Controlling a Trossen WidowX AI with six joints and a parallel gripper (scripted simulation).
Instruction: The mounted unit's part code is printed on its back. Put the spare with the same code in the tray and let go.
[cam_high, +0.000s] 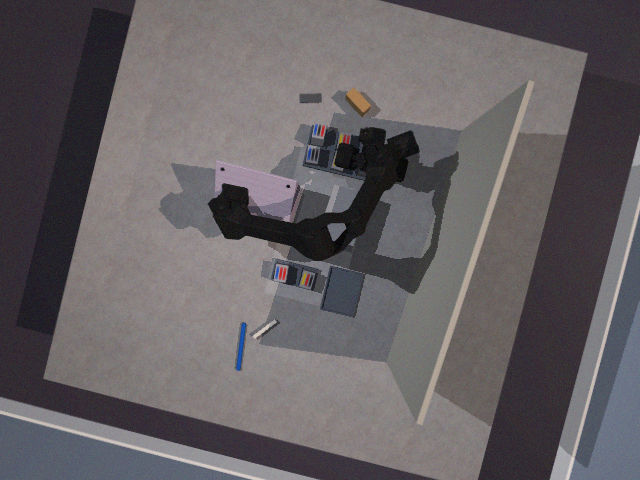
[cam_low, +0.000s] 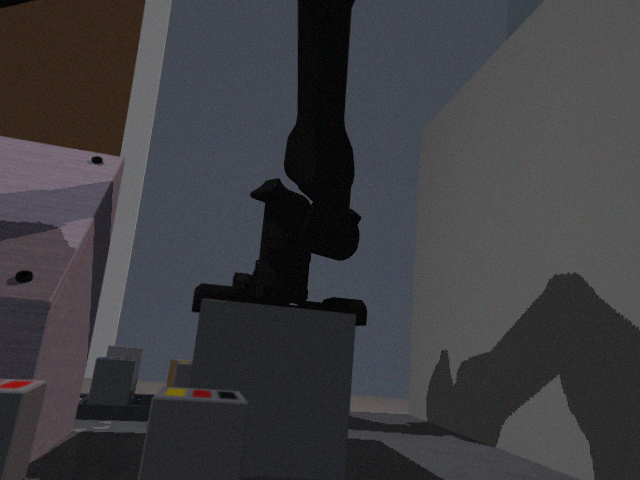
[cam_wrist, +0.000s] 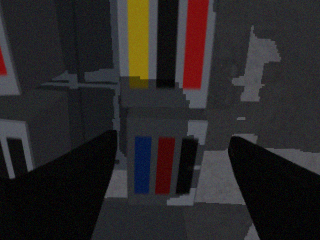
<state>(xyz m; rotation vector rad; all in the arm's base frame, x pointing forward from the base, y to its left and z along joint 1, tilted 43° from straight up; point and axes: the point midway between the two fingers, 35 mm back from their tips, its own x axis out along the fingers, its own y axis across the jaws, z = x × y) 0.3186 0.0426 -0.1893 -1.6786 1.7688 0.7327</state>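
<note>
Now: the grey spare block 10 mm behind my gripper tip and 10 mm above it. From my gripper tip the other things lie so: tall dark wall panel 210 mm ahead, 190 mm to the right, 190 mm above; then tall grey block 40 mm behind, 150 mm to the right, 20 mm above; then dark tray 360 mm to the right, 30 mm below.
</note>
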